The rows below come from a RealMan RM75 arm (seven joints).
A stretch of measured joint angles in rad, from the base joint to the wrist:
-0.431 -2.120 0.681 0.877 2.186 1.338 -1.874
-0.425 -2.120 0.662 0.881 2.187 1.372 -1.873
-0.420 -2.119 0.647 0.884 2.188 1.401 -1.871
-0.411 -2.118 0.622 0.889 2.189 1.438 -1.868
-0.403 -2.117 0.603 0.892 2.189 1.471 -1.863
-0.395 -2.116 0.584 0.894 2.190 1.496 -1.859
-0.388 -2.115 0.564 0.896 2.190 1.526 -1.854
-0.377 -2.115 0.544 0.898 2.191 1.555 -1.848
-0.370 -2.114 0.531 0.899 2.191 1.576 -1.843
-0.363 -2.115 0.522 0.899 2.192 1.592 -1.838
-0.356 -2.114 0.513 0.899 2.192 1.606 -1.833
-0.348 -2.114 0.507 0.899 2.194 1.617 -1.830
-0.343 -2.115 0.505 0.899 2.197 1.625 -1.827
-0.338 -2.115 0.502 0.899 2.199 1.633 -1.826
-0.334 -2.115 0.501 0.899 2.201 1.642 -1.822
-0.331 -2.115 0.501 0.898 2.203 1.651 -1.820
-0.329 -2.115 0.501 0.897 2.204 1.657 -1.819
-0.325 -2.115 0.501 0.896 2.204 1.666 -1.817
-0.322 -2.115 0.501 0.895 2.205 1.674 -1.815
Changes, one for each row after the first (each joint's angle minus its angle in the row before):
0.006 0.000 -0.019 0.004 0.001 0.034 0.001
0.005 0.001 -0.015 0.003 0.001 0.029 0.002
0.009 0.001 -0.025 0.005 0.001 0.037 0.003
0.008 0.001 -0.019 0.003 0.000 0.033 0.005
0.008 0.001 -0.019 0.002 0.001 0.025 0.004
0.007 0.001 -0.020 0.002 0.000 0.030 0.005
0.011 0.000 -0.020 0.002 0.001 0.029 0.006
0.007 0.001 -0.013 0.001 0.000 0.021 0.005
0.007 -0.001 -0.009 0.000 0.001 0.016 0.005
0.007 0.001 -0.009 0.000 0.000 0.014 0.005
0.008 0.000 -0.006 0.000 0.002 0.011 0.003
0.005 -0.001 -0.002 0.000 0.003 0.008 0.003
0.005 0.000 -0.003 0.000 0.002 0.008 0.001
0.004 0.000 -0.001 0.000 0.002 0.009 0.004
0.003 0.000 0.000 -0.001 0.002 0.009 0.002
0.002 0.000 0.000 -0.001 0.001 0.006 0.001
0.004 0.000 0.000 -0.001 0.000 0.009 0.002
0.003 0.000 0.000 -0.001 0.001 0.008 0.002

